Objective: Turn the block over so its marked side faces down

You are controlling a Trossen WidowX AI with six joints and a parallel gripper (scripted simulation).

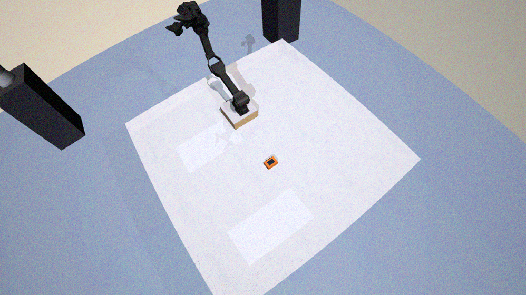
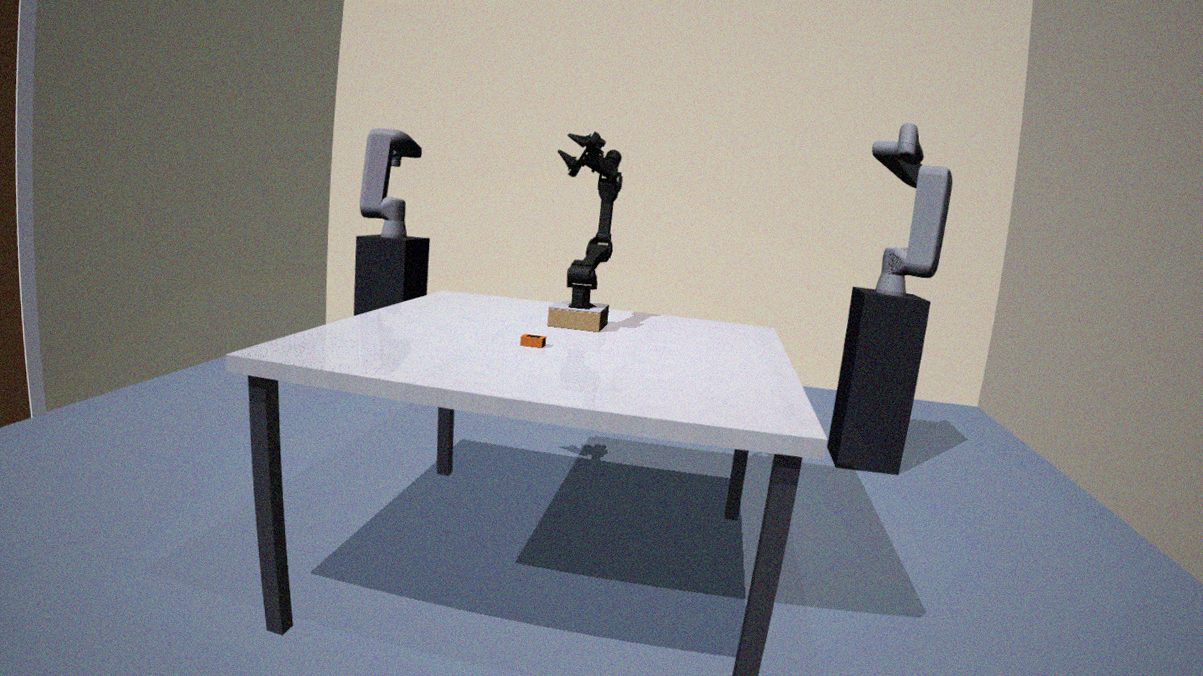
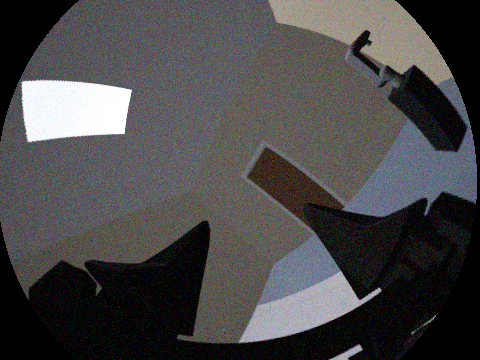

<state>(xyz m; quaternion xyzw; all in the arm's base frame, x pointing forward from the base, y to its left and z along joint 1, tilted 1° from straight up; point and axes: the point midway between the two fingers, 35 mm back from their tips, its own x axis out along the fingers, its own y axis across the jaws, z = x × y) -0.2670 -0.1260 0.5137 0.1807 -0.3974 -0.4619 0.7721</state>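
Now: gripper tip 600 mm short of the block, 580 mm above it and 110 mm to the right of it.
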